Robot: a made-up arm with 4 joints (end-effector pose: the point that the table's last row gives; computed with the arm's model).
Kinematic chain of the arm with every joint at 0, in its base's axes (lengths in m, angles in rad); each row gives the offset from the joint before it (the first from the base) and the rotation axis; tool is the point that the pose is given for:
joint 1: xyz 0 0 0.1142 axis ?
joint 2: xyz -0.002 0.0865 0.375 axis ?
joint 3: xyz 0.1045 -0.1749 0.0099 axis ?
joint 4: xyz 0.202 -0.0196 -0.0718 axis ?
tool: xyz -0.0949 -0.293 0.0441
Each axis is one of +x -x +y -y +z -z.
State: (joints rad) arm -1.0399 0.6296 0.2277 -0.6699
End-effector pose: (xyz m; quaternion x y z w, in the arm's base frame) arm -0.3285 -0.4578 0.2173 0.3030 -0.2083 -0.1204 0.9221
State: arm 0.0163 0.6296 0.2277 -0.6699
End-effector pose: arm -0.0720 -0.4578 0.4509 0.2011 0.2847 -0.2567 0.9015
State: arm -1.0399 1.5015 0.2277 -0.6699
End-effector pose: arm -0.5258 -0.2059 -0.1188 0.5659 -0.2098 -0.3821 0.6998
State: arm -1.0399 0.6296 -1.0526 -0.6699
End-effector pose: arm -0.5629 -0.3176 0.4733 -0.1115 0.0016 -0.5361 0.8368
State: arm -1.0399 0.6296 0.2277 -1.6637
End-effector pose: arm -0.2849 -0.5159 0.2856 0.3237 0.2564 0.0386 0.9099
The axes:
joint 1: +y
joint 2: -z
joint 3: +x
joint 4: -y

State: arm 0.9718 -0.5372 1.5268 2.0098
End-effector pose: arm 0.2047 0.2329 -0.0706 0.2444 -0.1862 -0.6491 0.6959
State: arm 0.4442 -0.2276 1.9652 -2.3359
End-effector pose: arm 0.4054 0.1548 0.0423 0.4325 0.5593 0.7072 0.0062
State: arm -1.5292 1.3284 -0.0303 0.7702
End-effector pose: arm -0.3058 -0.2329 -0.3018 0.2173 -0.7147 -0.5769 0.3303
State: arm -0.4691 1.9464 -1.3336 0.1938
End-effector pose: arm -0.6191 0.0037 0.5603 -0.2556 0.3396 -0.6912 0.5845
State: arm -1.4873 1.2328 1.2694 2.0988
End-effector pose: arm -0.0333 -0.2449 0.1259 -0.3213 0.5653 0.5896 0.4792
